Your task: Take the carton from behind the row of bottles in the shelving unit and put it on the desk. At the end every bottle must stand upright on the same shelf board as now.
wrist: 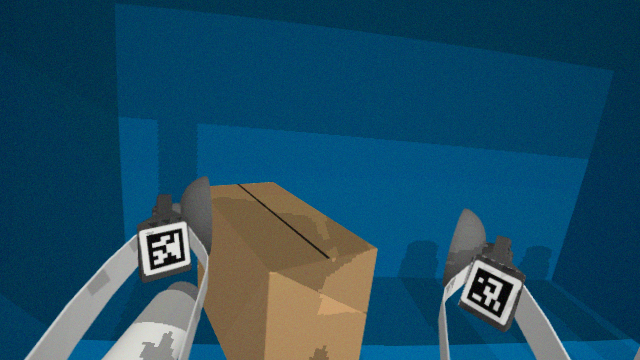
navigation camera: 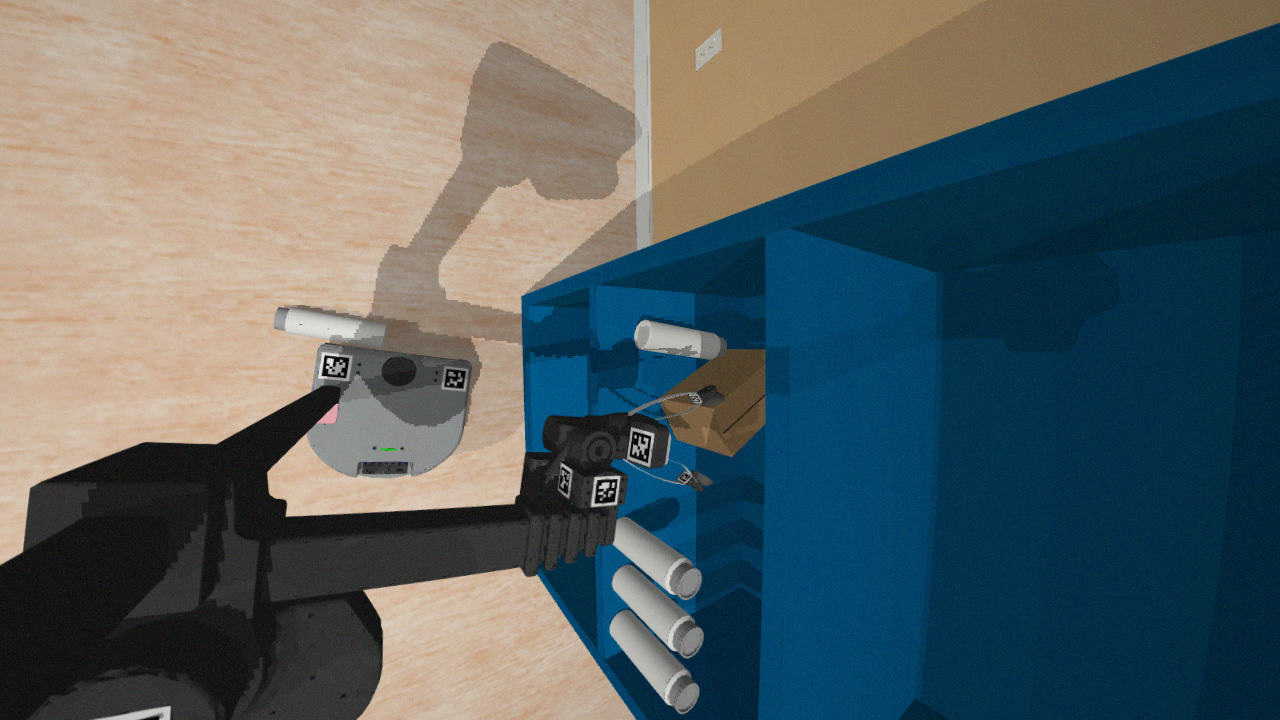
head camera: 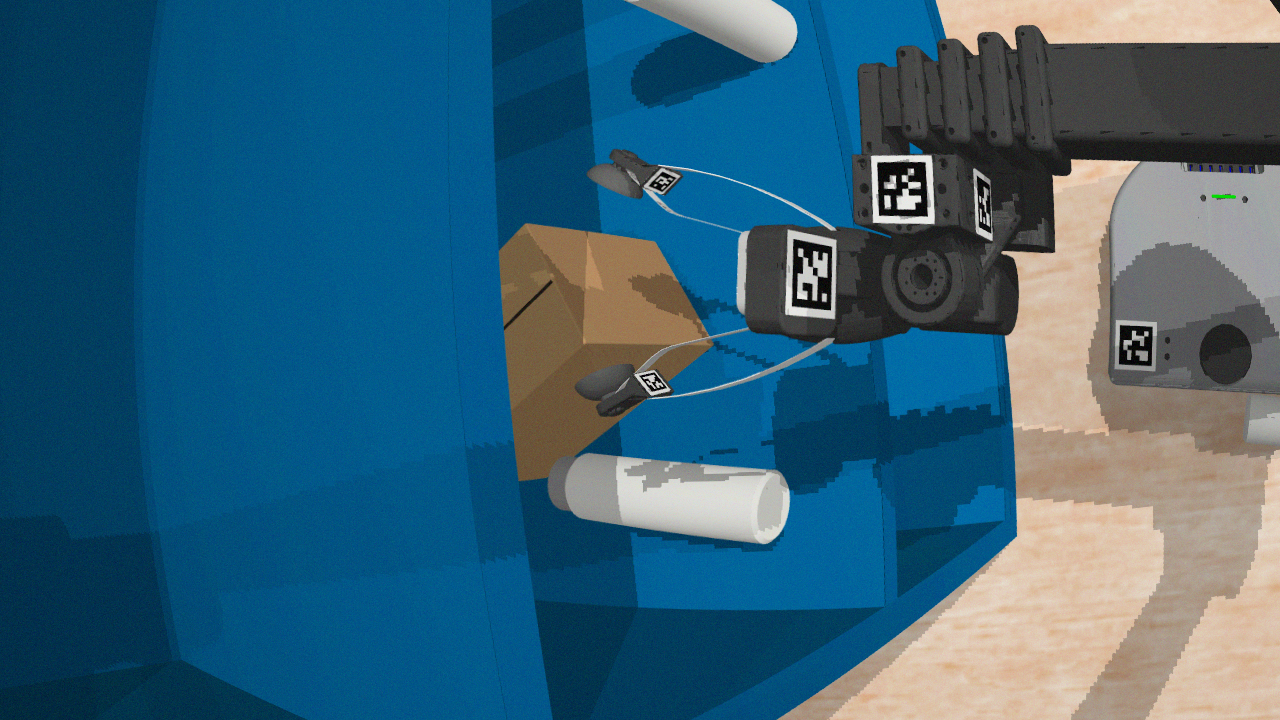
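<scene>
The brown carton stands turned at an angle in the blue shelving unit. My gripper is open and faces it. In the wrist view the left finger overlaps the carton's left edge; the right finger is apart from it. Contact cannot be told. A white bottle lies on its side beside the carton, base outward, below the left finger in the wrist view. Three bottles stand upright beyond my wrist. The desk does not show.
Another white bottle lies on the floor beside my base. In the head view part of a standing bottle shows at the top edge. The compartment's blue side wall is close to the lying bottle. My arm reaches across the shelf front.
</scene>
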